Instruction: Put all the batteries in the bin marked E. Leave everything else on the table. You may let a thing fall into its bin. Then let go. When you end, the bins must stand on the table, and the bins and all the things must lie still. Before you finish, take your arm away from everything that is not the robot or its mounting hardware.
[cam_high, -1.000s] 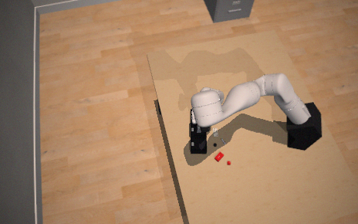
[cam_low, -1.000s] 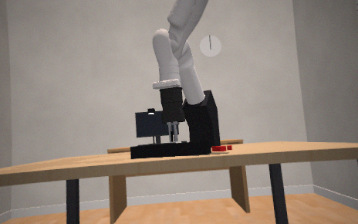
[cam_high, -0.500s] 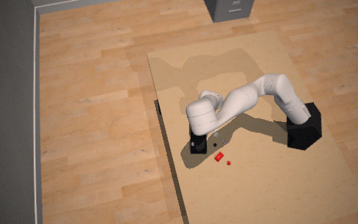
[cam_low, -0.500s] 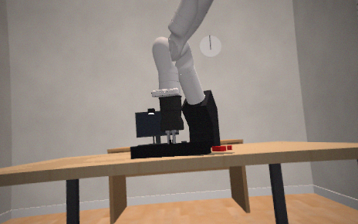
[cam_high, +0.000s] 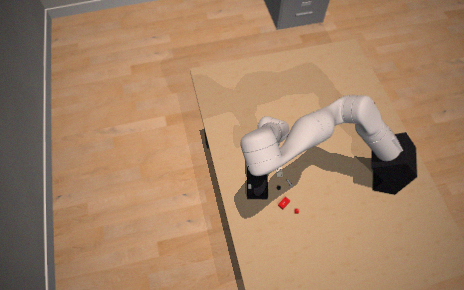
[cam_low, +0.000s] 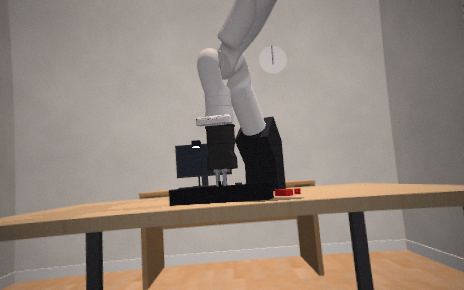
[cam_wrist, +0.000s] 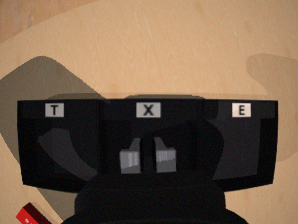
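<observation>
My hand is 2 cm above the bin. Also, from my hand: black round thing 10 cm to the left, 6 cm behind, 3 cm below; screw 12 cm behind, 9 cm to the left, 3 cm below; white piece 9 cm behind, 3 cm to the left, 3 cm below.
</observation>
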